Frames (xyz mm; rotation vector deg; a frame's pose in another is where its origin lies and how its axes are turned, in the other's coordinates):
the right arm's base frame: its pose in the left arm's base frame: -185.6 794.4 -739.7 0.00 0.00 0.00
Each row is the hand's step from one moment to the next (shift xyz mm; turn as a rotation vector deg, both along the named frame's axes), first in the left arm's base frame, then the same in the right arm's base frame.
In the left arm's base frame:
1: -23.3 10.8 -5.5 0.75 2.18 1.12
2: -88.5 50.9 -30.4 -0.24 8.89 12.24
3: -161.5 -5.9 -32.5 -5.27 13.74 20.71
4: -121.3 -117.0 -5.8 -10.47 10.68 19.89
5: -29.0 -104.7 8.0 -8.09 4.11 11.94
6: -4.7 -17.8 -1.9 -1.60 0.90 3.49
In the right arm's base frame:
1: -23.3 10.8 -5.5 0.75 2.18 1.12
2: -88.5 50.9 -30.4 -0.24 8.89 12.24
3: -161.5 -5.9 -32.5 -5.27 13.74 20.71
4: -121.3 -117.0 -5.8 -10.47 10.68 19.89
5: -29.0 -104.7 8.0 -8.09 4.11 11.94
6: -4.7 -17.8 -1.9 -1.60 0.90 3.49

